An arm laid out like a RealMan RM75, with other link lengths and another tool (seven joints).
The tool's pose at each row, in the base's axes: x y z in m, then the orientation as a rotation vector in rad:
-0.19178 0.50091 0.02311 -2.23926 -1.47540 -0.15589
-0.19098 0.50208 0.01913 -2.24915 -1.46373 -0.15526
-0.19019 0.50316 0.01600 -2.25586 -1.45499 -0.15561
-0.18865 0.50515 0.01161 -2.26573 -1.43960 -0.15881
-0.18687 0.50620 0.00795 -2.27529 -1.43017 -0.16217
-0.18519 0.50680 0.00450 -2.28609 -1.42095 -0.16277
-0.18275 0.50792 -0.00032 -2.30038 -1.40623 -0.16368
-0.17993 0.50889 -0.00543 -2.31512 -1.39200 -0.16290
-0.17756 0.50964 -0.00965 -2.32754 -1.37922 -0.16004
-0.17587 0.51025 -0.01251 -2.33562 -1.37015 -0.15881
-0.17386 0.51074 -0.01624 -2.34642 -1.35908 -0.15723
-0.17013 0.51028 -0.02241 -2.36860 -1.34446 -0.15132
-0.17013 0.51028 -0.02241 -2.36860 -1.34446 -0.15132
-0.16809 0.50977 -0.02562 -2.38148 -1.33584 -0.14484
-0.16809 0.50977 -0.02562 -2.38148 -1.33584 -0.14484
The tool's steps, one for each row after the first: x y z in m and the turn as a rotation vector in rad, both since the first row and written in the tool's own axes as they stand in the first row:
0.00000 0.00155 0.00393 -0.00314 0.00029 0.01072
0.00020 0.00287 0.00706 -0.00535 0.00124 0.01837
0.00106 0.00494 0.01160 -0.00898 0.00514 0.03072
0.00147 0.00731 0.01504 -0.01449 0.00677 0.03924
0.00154 0.00968 0.01812 -0.01985 0.00620 0.04849
0.00190 0.01297 0.02253 -0.02625 0.00648 0.06223
0.00220 0.01674 0.02708 -0.03253 0.00534 0.07606
0.00243 0.01991 0.03081 -0.03670 0.00341 0.08854
0.00270 0.02210 0.03337 -0.03950 0.00278 0.09701
0.00272 0.02488 0.03660 -0.04364 0.00152 0.10764
0.00184 0.03026 0.04135 -0.05363 -0.00586 0.12478
0.00184 0.03026 0.04135 -0.05363 -0.00586 0.12478
0.00120 0.03323 0.04369 -0.05818 -0.01184 0.13526
0.00120 0.03323 0.04369 -0.05818 -0.01184 0.13526

